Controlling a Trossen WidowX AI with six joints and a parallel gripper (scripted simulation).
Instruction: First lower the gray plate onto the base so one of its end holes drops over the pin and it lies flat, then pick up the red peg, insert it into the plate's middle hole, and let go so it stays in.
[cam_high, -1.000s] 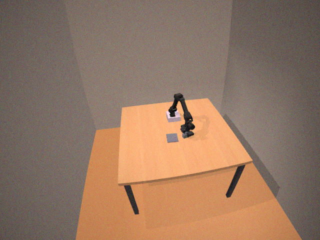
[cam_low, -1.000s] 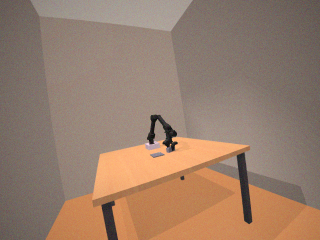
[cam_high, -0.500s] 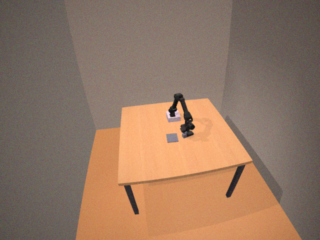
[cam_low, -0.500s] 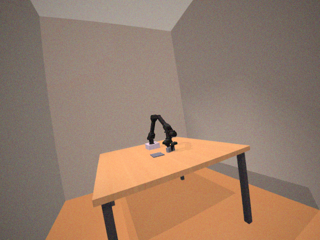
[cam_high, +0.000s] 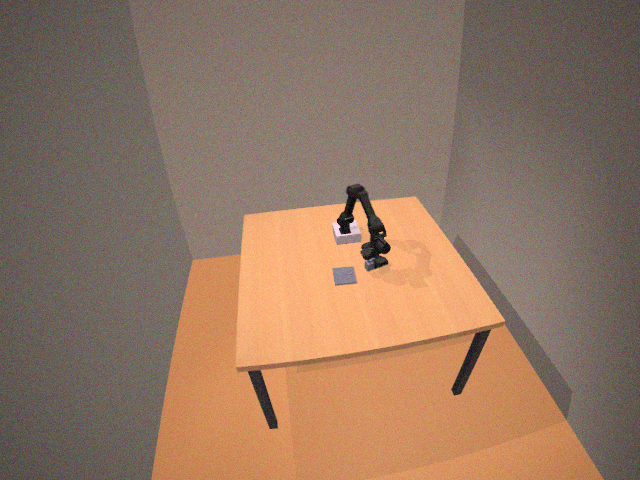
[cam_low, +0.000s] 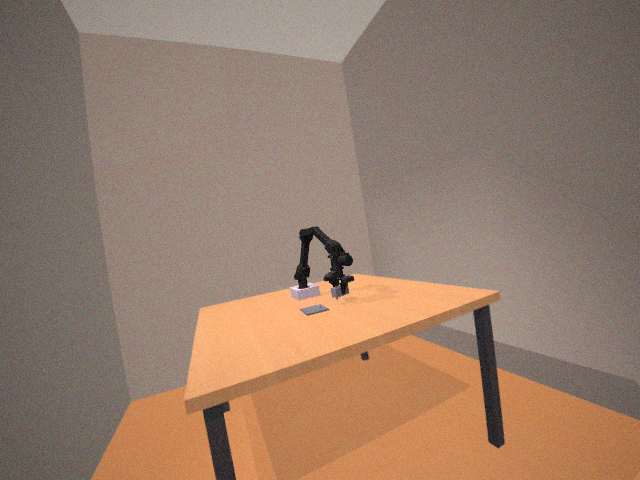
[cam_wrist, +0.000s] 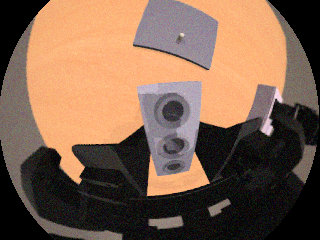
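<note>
Right now the base is 1 cm behind my gripper tip, 14 cm to the right of it and 4 cm below it. From my gripper tip the other things lie so: gray plate 3 cm above.
</note>
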